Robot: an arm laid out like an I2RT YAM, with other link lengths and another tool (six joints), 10 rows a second.
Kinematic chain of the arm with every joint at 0, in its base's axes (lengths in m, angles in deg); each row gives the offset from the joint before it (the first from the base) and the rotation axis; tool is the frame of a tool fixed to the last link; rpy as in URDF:
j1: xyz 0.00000 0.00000 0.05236 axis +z
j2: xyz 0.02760 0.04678 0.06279 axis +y
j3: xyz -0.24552 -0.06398 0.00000 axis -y
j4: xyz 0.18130 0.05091 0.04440 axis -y
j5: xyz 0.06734 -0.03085 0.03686 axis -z
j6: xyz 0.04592 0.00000 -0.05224 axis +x
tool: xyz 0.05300 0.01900 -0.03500 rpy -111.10 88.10 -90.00
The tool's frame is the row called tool.
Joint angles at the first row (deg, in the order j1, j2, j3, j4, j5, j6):
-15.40 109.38 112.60 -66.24 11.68 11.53
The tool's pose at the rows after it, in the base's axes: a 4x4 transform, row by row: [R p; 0 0 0 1], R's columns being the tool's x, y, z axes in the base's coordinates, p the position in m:
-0.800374 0.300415 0.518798 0.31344; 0.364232 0.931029 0.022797 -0.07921; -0.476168 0.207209 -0.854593 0.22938; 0 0 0 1
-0.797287 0.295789 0.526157 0.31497; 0.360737 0.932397 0.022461 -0.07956; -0.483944 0.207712 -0.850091 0.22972; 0 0 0 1
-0.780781 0.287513 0.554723 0.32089; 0.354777 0.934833 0.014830 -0.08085; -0.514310 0.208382 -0.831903 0.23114; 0 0 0 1
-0.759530 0.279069 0.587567 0.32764; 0.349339 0.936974 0.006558 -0.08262; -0.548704 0.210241 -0.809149 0.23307; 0 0 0 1
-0.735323 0.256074 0.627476 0.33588; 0.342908 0.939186 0.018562 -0.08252; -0.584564 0.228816 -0.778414 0.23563; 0 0 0 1
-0.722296 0.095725 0.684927 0.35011; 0.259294 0.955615 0.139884 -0.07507; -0.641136 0.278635 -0.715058 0.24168; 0 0 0 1
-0.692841 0.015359 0.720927 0.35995; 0.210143 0.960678 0.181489 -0.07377; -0.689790 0.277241 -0.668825 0.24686; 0 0 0 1
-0.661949 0.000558 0.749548 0.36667; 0.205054 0.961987 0.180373 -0.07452; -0.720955 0.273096 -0.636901 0.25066; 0 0 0 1
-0.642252 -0.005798 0.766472 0.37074; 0.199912 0.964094 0.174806 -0.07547; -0.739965 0.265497 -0.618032 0.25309; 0 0 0 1
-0.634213 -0.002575 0.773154 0.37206; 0.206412 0.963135 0.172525 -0.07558; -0.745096 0.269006 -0.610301 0.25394; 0 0 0 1
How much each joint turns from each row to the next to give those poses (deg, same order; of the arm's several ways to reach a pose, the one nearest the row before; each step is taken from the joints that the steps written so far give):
-0.04 0.00 0.00 0.11 0.00 -1.53
0.00 0.00 0.00 0.55 -0.09 -0.15
0.06 0.00 0.00 2.03 0.03 -0.02
0.00 0.00 0.00 2.36 -0.05 0.02
0.00 0.02 -0.01 2.73 -1.29 -0.03
0.00 0.00 0.00 5.08 -7.67 -4.56
0.00 0.00 0.00 3.82 -2.99 -2.28
0.05 0.00 0.00 2.54 -0.37 0.22
0.04 0.00 0.01 1.59 0.08 0.05
0.00 0.00 -0.01 0.46 0.02 0.48

